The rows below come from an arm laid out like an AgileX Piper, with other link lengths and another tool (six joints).
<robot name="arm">
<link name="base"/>
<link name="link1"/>
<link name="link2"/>
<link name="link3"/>
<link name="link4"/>
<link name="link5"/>
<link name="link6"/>
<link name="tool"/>
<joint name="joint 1" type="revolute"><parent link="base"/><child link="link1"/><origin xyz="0.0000 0.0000 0.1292" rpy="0.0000 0.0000 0.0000"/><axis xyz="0 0 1"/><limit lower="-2.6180" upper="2.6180"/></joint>
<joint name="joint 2" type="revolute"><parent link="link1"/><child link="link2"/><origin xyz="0.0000 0.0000 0.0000" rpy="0.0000 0.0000 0.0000"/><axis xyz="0 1 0"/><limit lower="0.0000" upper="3.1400"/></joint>
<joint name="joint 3" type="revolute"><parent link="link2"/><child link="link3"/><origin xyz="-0.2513 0.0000 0.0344" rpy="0.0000 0.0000 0.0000"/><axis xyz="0 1 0"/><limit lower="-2.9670" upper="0.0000"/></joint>
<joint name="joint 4" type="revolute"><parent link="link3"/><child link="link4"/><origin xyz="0.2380 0.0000 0.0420" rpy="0.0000 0.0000 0.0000"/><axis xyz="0.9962 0 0.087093"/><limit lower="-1.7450" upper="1.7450"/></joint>
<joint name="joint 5" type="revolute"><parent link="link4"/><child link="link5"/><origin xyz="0.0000 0.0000 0.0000" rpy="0.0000 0.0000 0.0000"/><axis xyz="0 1 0"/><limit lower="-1.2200" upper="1.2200"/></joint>
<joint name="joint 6" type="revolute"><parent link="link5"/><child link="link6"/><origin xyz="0.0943 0.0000 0.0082" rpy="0.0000 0.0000 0.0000"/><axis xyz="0.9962 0 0.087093"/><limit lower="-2.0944" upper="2.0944"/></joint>
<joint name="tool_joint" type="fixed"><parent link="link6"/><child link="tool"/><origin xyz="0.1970 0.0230 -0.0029" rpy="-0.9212 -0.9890 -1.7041"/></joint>
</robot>
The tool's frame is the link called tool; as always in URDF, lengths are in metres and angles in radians.
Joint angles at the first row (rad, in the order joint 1, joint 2, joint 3, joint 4, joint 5, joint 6):
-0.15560 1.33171 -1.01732 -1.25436 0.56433 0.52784
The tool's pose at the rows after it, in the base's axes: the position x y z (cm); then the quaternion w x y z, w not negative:
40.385 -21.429 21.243 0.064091 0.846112 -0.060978 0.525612
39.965 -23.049 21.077 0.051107 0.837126 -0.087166 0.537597
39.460 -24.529 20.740 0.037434 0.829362 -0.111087 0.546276
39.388 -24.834 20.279 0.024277 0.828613 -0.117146 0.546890
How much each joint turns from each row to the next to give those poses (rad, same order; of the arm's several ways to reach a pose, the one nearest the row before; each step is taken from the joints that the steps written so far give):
-0.04649 0.00218 0.00002 0.04188 -0.04675 0.00000
-0.07993 0.00175 -0.00002 0.04109 -0.06528 0.00000
-0.07810 0.00398 0.00000 0.06654 -0.06378 -0.02991
-0.03752 0.00415 0.00001 0.08015 -0.04059 -0.06704

